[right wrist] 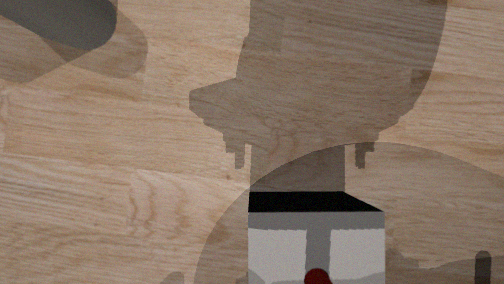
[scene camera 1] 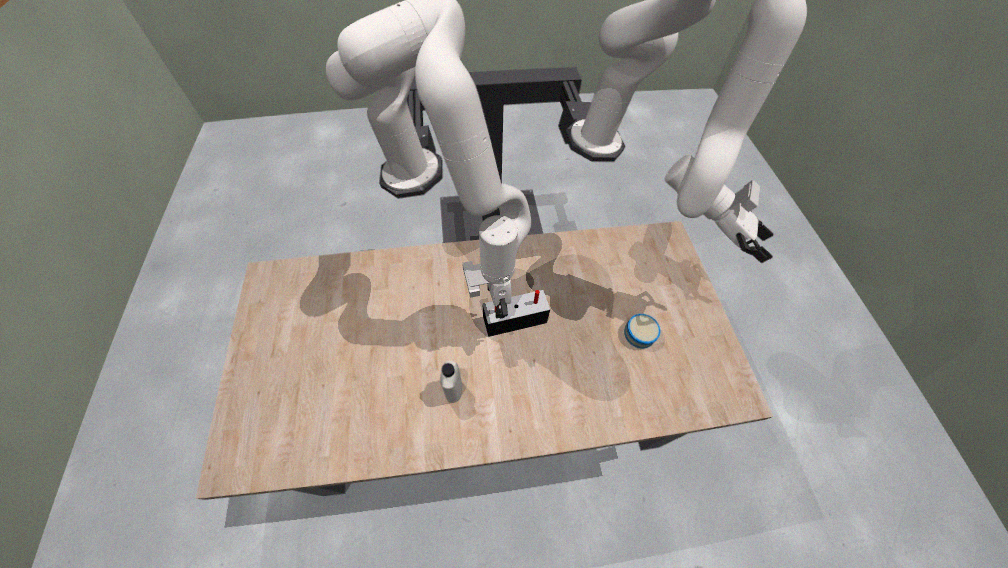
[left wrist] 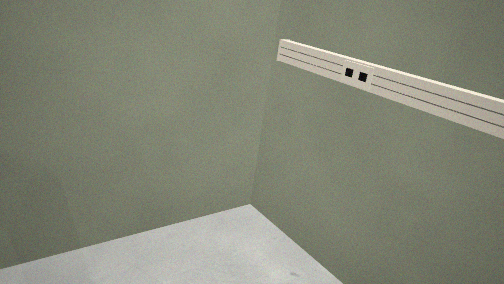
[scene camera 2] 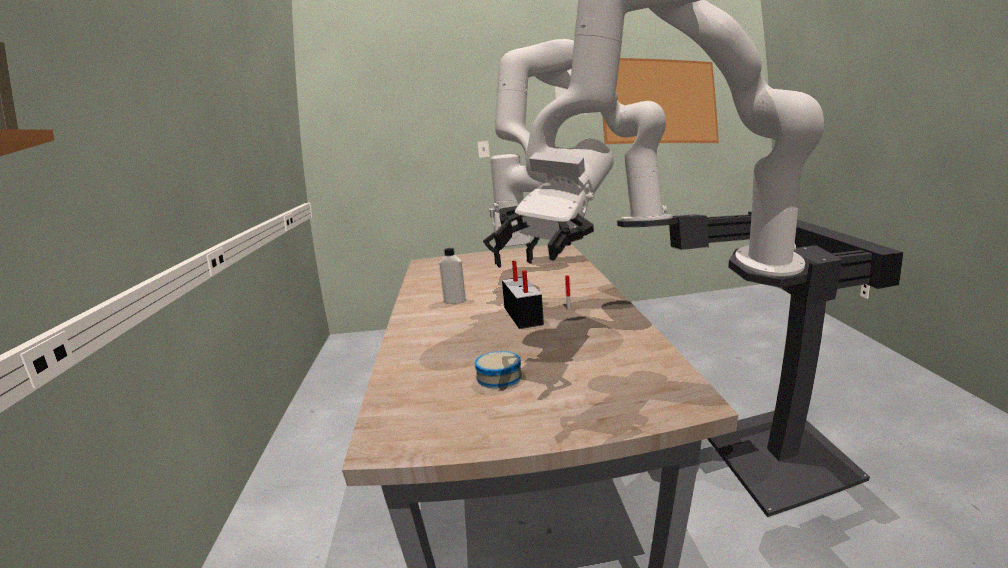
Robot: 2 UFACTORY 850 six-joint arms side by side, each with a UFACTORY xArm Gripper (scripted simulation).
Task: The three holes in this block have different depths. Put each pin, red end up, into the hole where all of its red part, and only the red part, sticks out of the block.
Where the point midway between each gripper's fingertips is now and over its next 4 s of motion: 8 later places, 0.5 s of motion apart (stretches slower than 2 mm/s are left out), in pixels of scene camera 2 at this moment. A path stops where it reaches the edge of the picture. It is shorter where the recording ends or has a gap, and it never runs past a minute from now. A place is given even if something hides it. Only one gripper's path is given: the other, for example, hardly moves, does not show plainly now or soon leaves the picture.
My right gripper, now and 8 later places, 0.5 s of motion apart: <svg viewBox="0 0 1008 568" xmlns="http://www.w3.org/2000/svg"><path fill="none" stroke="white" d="M514 264L514 260L513 257L513 251L512 238L512 238L510 221L522 211L555 208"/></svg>
